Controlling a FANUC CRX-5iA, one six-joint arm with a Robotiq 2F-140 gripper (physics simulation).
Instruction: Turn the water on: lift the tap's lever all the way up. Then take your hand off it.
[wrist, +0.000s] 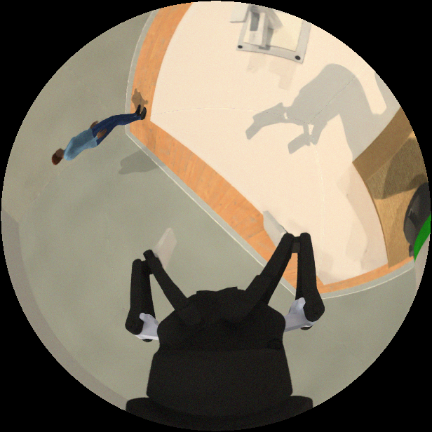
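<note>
A grey fixture (257, 36), which looks like the tap, stands on a bolted plate (304, 44) at the top of the wrist view, cut off by the view's upper edge. Which part of it is the lever, and how far it is raised, I cannot tell. My gripper (217, 227) is wide open at the bottom of the view, with no object between its fingertips. It is well apart from the fixture, which lies far above it in the picture.
The fixture's plate is on a pale table top (215, 150) with an orange wooden edge (200, 182). A brown block-like structure (382, 165) and a black rounded object (417, 215) are at the right. A standing person (80, 144) shows at the left, beside the table. A gripper-shaped shadow falls on the table.
</note>
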